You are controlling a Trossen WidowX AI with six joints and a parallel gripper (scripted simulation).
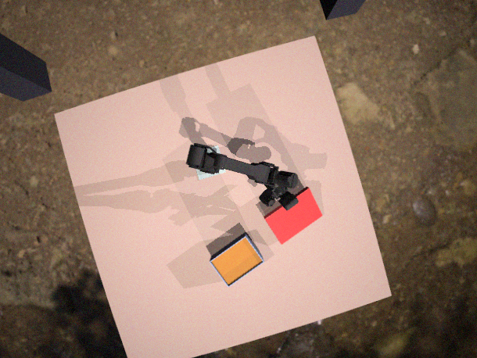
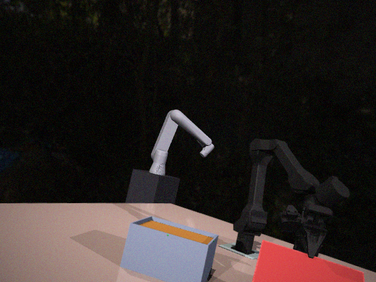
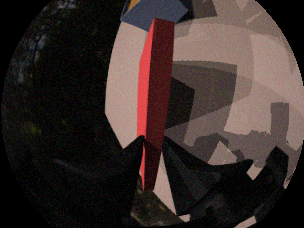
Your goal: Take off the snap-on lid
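Right now the red lid is 7 cm ahead of my gripper tip, 4 cm below it and 2 cm to the left of it. From my gripper tip the other things lie so: storage box (27 cm to the right, 18 cm ahead, 5 cm below).
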